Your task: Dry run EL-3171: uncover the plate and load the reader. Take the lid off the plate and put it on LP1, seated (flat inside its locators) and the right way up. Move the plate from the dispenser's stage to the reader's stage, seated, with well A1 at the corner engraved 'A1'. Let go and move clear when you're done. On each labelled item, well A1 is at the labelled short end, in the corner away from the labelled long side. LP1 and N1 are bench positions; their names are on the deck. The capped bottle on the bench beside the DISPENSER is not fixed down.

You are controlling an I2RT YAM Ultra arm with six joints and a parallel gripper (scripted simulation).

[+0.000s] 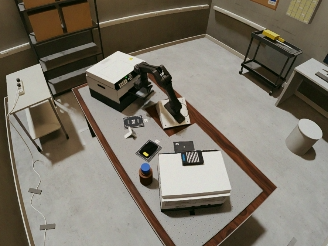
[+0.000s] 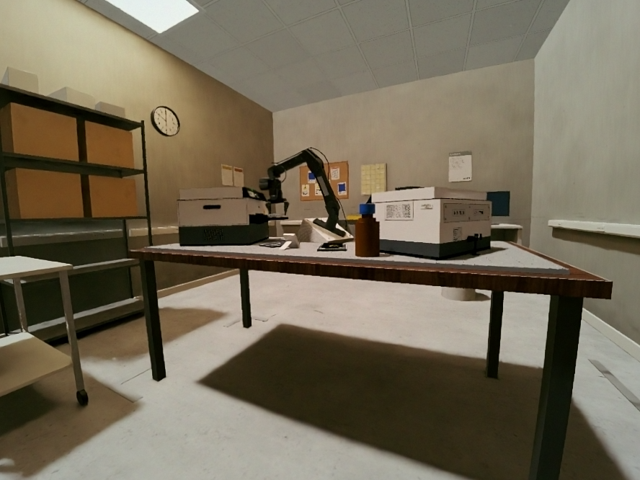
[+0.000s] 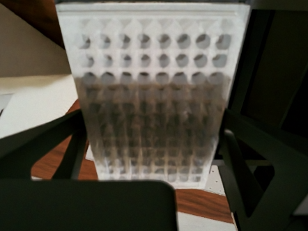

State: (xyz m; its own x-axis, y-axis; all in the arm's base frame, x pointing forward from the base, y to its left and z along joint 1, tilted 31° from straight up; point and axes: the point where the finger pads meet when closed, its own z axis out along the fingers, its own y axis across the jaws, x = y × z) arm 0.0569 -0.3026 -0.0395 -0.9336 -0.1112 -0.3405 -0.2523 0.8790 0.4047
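The well plate is right at my hand. From my hand the other things lie so: label 180 mm ahead, 380 mm to the left, 160 mm below.
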